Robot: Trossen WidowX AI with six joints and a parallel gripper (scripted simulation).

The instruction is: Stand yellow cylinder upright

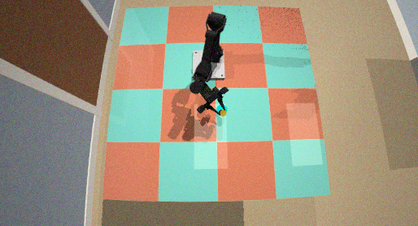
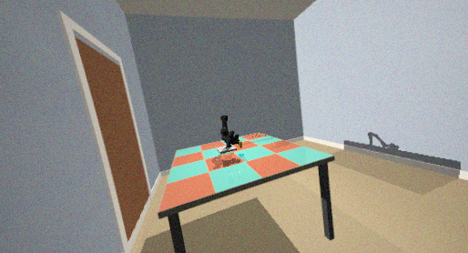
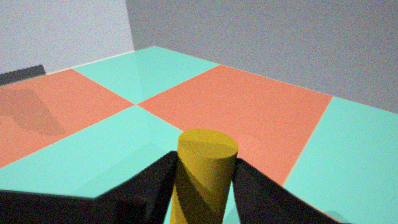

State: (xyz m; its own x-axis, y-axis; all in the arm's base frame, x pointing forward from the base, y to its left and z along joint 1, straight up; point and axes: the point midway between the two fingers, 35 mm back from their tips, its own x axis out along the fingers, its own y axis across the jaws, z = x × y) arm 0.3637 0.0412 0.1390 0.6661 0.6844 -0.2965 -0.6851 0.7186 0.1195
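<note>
Right now my gripper tip is 14 cm above the cyan circle and 6 cm past it. The rest, counted from my gripper tip: yellow tall cylinder (2 cm below, 1 cm behind).
</note>
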